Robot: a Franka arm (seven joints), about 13 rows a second.
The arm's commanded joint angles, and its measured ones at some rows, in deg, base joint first. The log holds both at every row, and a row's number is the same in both.
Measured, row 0:
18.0 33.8 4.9 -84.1 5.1 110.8 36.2
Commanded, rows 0 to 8:
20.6 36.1 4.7 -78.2 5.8 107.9 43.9
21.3 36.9 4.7 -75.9 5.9 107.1 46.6
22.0 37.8 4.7 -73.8 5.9 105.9 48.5
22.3 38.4 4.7 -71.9 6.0 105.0 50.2
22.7 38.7 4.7 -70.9 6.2 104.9 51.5
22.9 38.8 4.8 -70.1 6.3 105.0 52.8
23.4 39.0 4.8 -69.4 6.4 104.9 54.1
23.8 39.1 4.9 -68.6 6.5 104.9 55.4
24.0 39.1 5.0 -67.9 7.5 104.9 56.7
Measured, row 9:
23.3 37.6 5.0 -71.9 5.7 106.7 53.8
